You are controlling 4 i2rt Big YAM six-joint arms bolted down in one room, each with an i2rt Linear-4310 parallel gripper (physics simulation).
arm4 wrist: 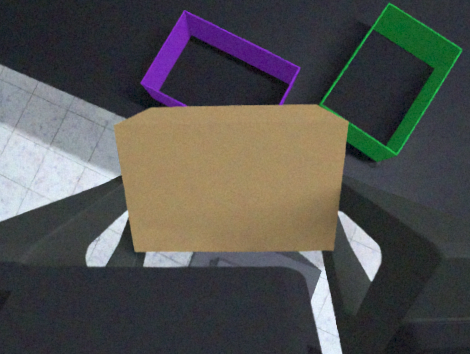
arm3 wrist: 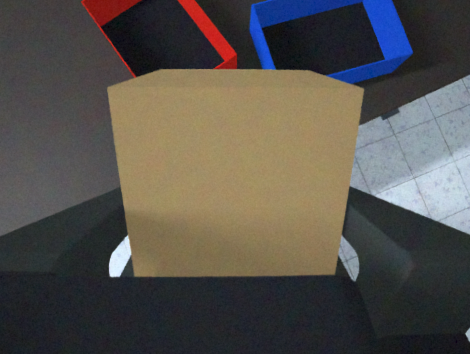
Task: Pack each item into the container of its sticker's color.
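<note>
A plain tan box (arm3 wrist: 235, 170) fills the middle of the arm3 wrist view. The arm3 gripper (arm3 wrist: 235, 215) is shut on it, with a finger at each side. Another tan box (arm4 wrist: 232, 180) is in the arm4 wrist view, and the arm4 gripper (arm4 wrist: 233, 210) is shut on it. No sticker shows on the visible faces of either box. A red container (arm3 wrist: 210, 32) and a blue container (arm3 wrist: 397, 30) show beyond the arm3 box. A purple container (arm4 wrist: 240, 45) and a green container (arm4 wrist: 425, 37) show beyond the arm4 box. The near edges of the red and purple containers are partly hidden by the boxes.
The containers stand on a dark table top (arm3 wrist: 50, 125) (arm4 wrist: 75, 40). Its edge runs beside the blue container in the arm3 wrist view and beside the purple one in the arm4 wrist view. A light tiled floor (arm3 wrist: 425, 150) (arm4 wrist: 35, 155) lies past the edge.
</note>
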